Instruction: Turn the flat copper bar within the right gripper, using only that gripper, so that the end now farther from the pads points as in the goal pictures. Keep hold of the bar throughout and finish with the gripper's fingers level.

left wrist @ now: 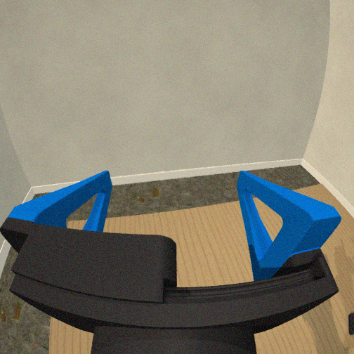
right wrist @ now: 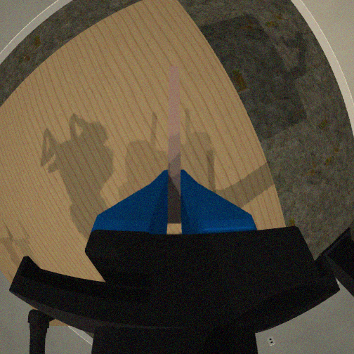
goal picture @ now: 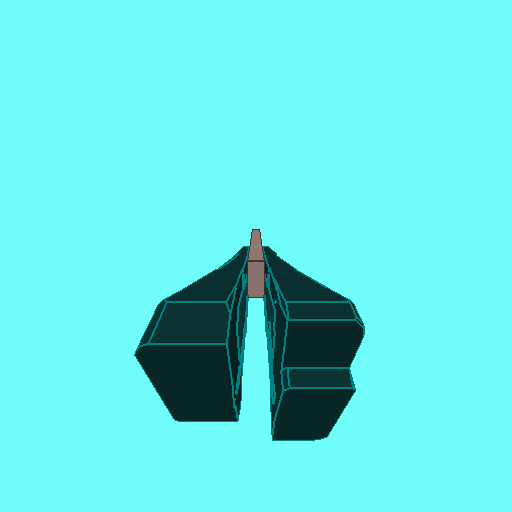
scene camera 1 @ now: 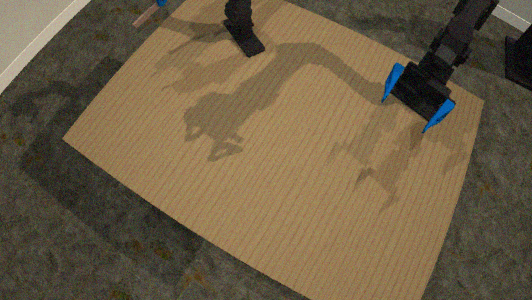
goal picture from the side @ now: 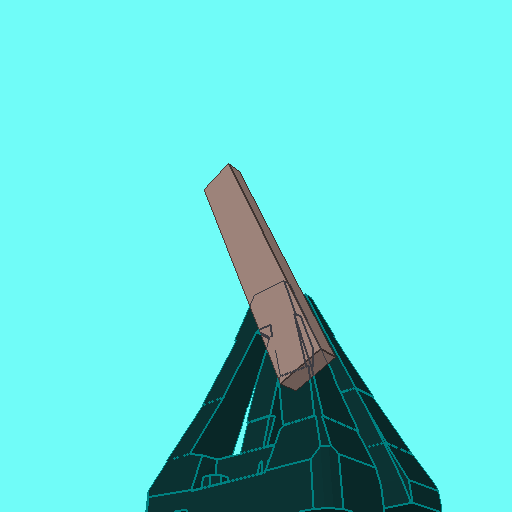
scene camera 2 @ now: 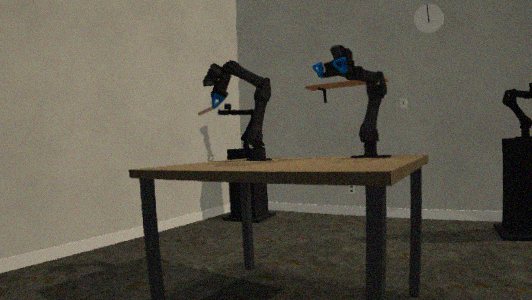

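Pixels of known places: left gripper, between the fingertips: point(scene camera 1: 403, 116) point(scene camera 2: 322, 65); right gripper, between the fingertips: point(scene camera 1: 159, 5) point(scene camera 2: 213, 108); left arm's base, origin of its link: point(scene camera 2: 370, 157); right arm's base, origin of its link: point(scene camera 1: 243, 36) point(scene camera 2: 258, 160).
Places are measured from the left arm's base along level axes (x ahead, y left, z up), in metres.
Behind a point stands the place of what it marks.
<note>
The flat copper bar point(scene camera 1: 145, 16) @[x 0.485, y -0.682, z 0.282 m] point(scene camera 2: 205, 111) @[x 0.486, y -0.682, z 0.277 m] point(right wrist: 174, 110) is pinched between the pads of my right gripper point(scene camera 2: 217, 102) @[x 0.438, y -0.672, z 0.293 m] point(right wrist: 173, 177), well above the table. In scene camera 2 its longer part slopes down to the left from the fingers, and these fingers point steeply downward. In the right wrist view the bar extends up the picture from between the fingertips; a short dark part lies between the fingers. In scene camera 1 the hand is mostly cut off at the top left. My left gripper point(scene camera 1: 403, 117) @[x 0.391, y 0.001, z 0.402 m] point(scene camera 2: 328, 69) @[x 0.391, y 0.001, z 0.402 m] point(left wrist: 174, 177) is wide open and empty.
The wooden table point(scene camera 1: 300, 200) @[x 0.525, y -0.082, z 0.000 m] point(scene camera 2: 260, 177) @[x 0.746, y -0.033, z -0.020 m] point(left wrist: 215, 240) lies below both arms. In scene camera 2 a wooden shelf point(scene camera 2: 335, 86) with a dark bracket shows behind the left arm. A dark arm-like form point(scene camera 2: 235, 112) shows behind the right arm, and another arm point(scene camera 2: 515, 107) stands on a black pedestal point(scene camera 2: 517, 187).
</note>
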